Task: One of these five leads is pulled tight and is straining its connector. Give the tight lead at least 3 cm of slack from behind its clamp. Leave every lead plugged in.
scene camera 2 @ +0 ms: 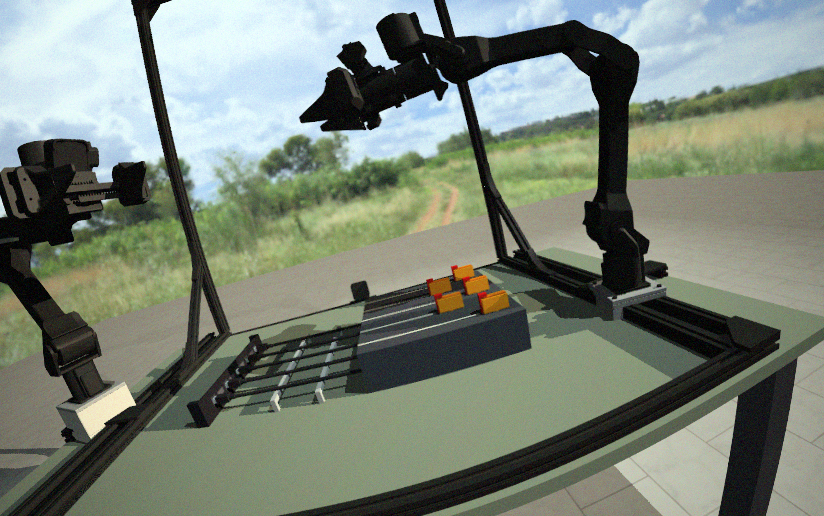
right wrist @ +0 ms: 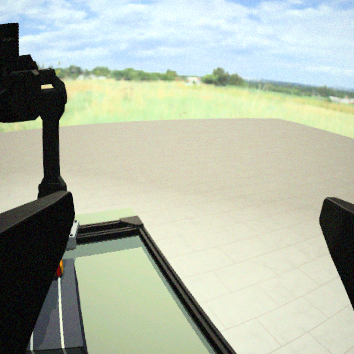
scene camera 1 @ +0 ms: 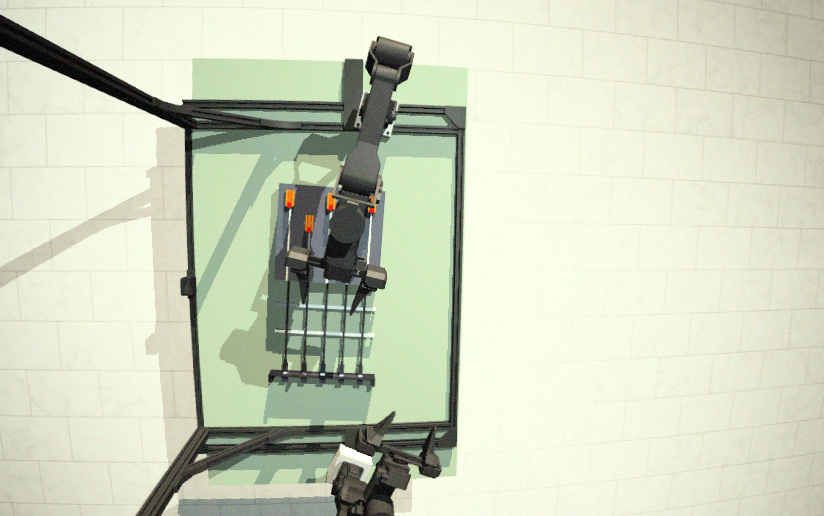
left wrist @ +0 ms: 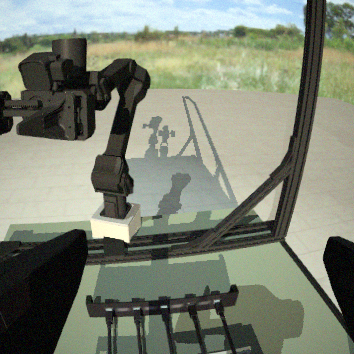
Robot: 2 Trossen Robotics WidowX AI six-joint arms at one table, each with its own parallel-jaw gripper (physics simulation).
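Frame: origin at the left arm's base, x ahead, y left, z up, level; metres.
Seen in the pictures: left gripper, fingertip midpoint: [scene camera 2: 311, 125] [scene camera 1: 326, 309] [left wrist: 211, 248]; right gripper, fingertip midpoint: [scene camera 2: 111, 165] [right wrist: 201, 208] [scene camera 1: 415, 419]; left arm's base, origin of the base link: [scene camera 2: 625, 285]; right arm's base, origin of the base link: [scene camera 2: 90, 393] [scene camera 1: 349, 474] [left wrist: 115, 210].
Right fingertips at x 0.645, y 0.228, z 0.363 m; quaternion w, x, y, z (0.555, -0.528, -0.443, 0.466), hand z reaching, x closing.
Observation:
Offsets run from my right fingertips to a thing's middle. "pt": to the spot under its first point. Level surfaces: height alone.
Five dark leads @[pt 0.014 m ahead, 0.211 m right, 0.370 m down] [scene camera 1: 324, 349] [left wrist: 169, 330] run side by side from a dark connector bar [scene camera 1: 276, 377] [scene camera 2: 201, 413] [left wrist: 177, 303] to a grey-blue block @[pt 0.312 m back, 0.140 m right, 0.331 m down] [scene camera 1: 378, 243] [scene camera 2: 450, 352] [right wrist: 75, 325], each plugged in as far as shows. Orange clamps with red parts, such as one clamp [scene camera 1: 290, 198] [scene camera 2: 493, 302] [right wrist: 60, 269], stand on the block; two sit nearer the bar. One is hidden in scene camera 1. Which lead is tight is unclear. My left gripper [scene camera 1: 328, 306] [scene camera 2: 311, 124] [left wrist: 211, 248] is open, high above the leads. My right gripper [scene camera 1: 413, 420] [right wrist: 201, 208] is open, beyond the bar near the frame.
Two pale crossbars [scene camera 1: 291, 331] [scene camera 2: 276, 395] lie across under the leads between block and bar. A dark frame [scene camera 1: 459, 273] [scene camera 2: 547, 461] surrounds the green table @[0.397 m down] [scene camera 1: 419, 273] [scene camera 2: 304, 449], with posts rising at one side. The left arm covers part of the block in scene camera 1.

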